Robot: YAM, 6 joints.
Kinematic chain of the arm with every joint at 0, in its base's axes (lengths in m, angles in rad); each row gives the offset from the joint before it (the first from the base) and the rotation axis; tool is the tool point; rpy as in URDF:
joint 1: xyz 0 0 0.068 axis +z
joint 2: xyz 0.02 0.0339 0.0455 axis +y
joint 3: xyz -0.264 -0.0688 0 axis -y
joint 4: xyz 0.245 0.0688 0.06 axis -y
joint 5: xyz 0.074 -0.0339 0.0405 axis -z
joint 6: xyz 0.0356 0 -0.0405 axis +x
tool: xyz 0 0 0 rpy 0 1.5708 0
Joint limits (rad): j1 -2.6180..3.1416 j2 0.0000..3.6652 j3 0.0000..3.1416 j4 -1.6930..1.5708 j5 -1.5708..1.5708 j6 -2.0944..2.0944
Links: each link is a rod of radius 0.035 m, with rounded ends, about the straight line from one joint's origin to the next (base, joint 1, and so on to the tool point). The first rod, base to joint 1, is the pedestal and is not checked.
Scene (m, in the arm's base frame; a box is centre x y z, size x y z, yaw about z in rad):
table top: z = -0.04
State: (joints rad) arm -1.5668 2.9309 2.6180 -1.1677 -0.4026 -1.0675
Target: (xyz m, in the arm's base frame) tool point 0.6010 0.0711 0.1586
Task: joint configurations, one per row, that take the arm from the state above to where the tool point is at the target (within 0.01 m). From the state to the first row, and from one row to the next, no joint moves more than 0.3 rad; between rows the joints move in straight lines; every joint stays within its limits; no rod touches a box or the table.
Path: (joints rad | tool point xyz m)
1: -1.2901 2.9280 2.6632 -1.0855 -0.4068 -1.0675 | 0.1669 -0.5279 0.0591
2: -1.0134 2.9252 2.7083 -1.0033 -0.4109 -1.0675 | 0.3118 -0.4733 0.0759
3: -0.7367 2.9223 2.7535 -0.9211 -0.4151 -1.0675 | 0.4382 -0.3781 0.0944
4: -0.4600 2.9194 2.7987 -0.8389 -0.4193 -1.0675 | 0.5343 -0.2485 0.1145
5: -0.1833 2.9166 2.8439 -0.7567 -0.4234 -1.0675 | 0.5906 -0.0946 0.1359
6: 0.0934 2.9137 2.8890 -0.6745 -0.4276 -1.0675 | 0.6010 0.0711 0.1586

